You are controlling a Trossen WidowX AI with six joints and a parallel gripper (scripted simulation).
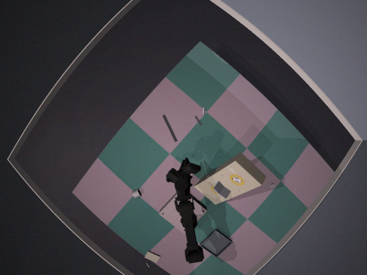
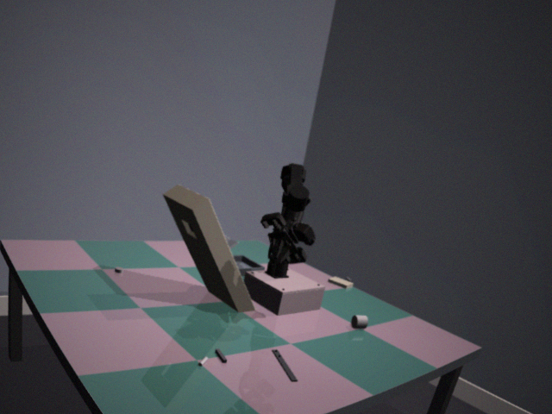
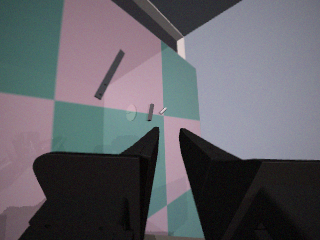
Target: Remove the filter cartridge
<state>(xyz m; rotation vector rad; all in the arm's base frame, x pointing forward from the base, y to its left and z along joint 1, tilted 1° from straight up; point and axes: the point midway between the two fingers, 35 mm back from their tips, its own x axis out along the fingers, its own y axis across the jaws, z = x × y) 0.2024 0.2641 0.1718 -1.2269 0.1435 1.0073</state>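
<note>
My gripper tip is 24 cm to the left of the white round filter cartridge, 13 cm short of it and 4 cm below it. From my gripper tip the other things lie so: short dark piece: 23 cm below, 19 cm ahead, 10 cm to the left; grey tray: 57 cm to the right, 24 cm behind, 23 cm below.
</note>
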